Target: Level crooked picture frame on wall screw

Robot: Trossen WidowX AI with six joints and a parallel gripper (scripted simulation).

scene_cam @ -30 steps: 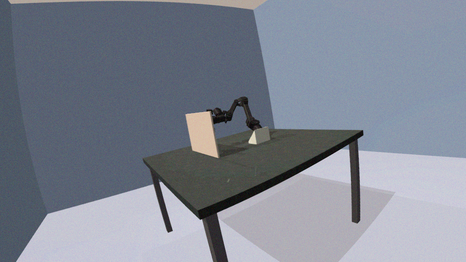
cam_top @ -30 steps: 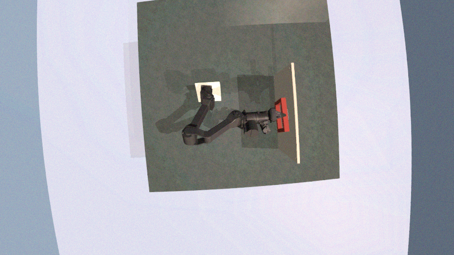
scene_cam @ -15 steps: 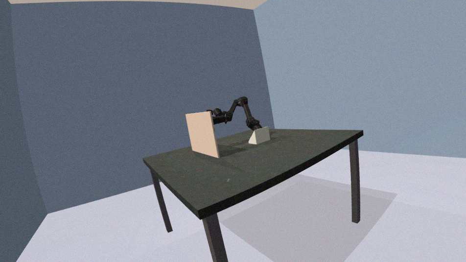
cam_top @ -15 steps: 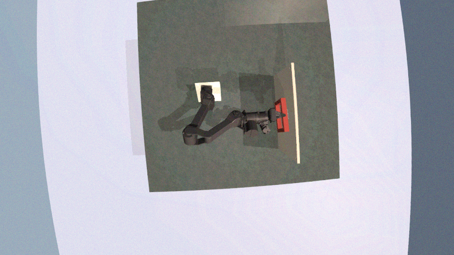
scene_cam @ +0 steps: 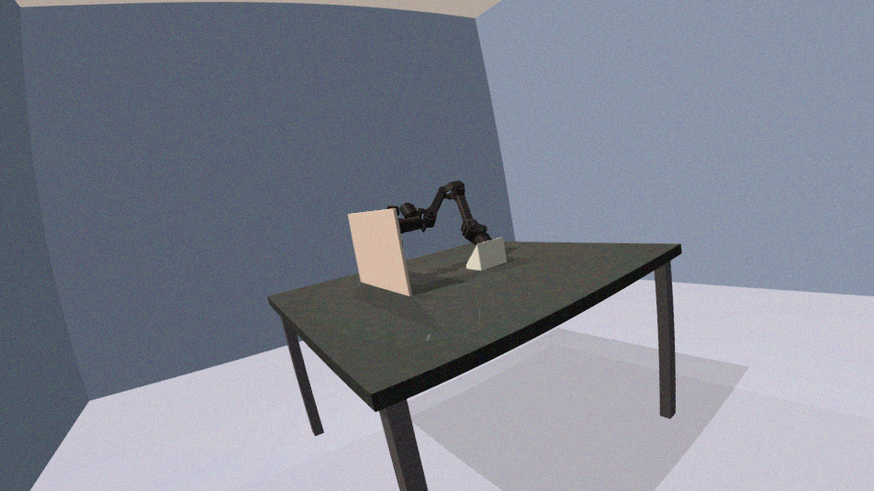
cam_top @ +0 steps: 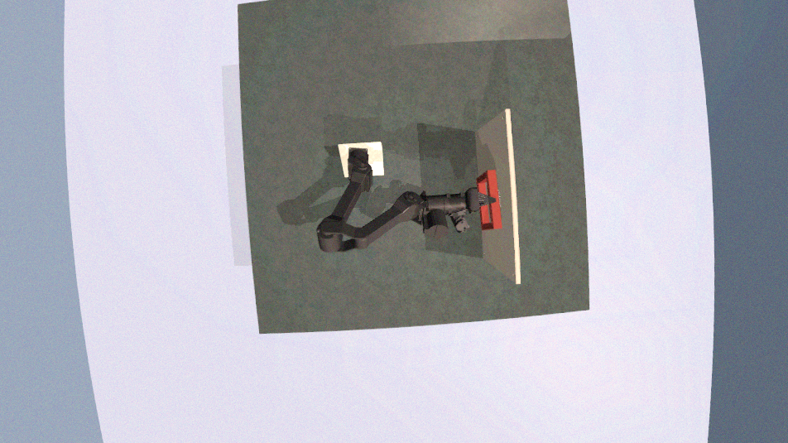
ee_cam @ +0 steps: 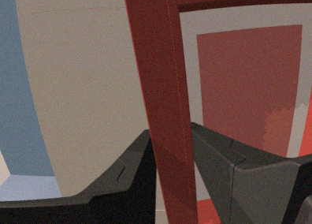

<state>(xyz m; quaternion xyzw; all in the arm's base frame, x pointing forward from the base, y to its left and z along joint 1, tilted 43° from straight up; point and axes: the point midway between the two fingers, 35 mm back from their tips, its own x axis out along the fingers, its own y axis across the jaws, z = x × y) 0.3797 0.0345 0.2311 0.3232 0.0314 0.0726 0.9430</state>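
Now: the picture frame 6 cm below my gripper tip and 1 cm ahead of it. The rest, counted from my gripper tip: beige wall panel: 7 cm below, 2 cm ahead, 1 cm to the left.
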